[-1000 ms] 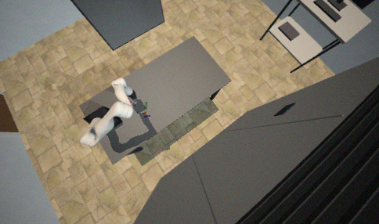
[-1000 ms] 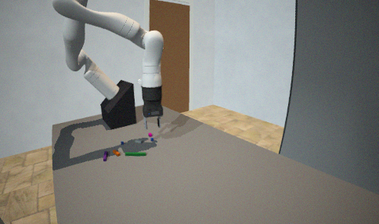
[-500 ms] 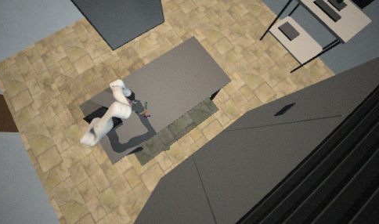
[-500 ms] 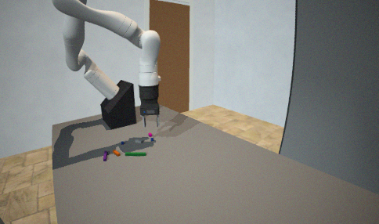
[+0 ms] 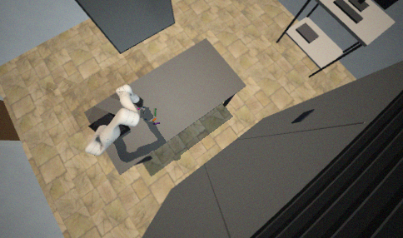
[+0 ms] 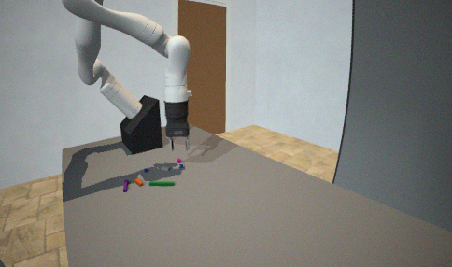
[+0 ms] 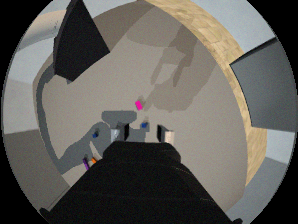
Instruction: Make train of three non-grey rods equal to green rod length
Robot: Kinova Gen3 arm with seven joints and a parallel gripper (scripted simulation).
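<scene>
My hand is 8 cm above the magenta rod, 5 cm past it and 2 cm to the right of it. Round my hand: orange rod: 18 cm to the right, 8 cm below, 2 cm ahead; then green rod: 11 cm to the right, 8 cm below, 7 cm ahead; then grey rod: 8 cm below, 6 cm to the right, 2 cm behind.
</scene>
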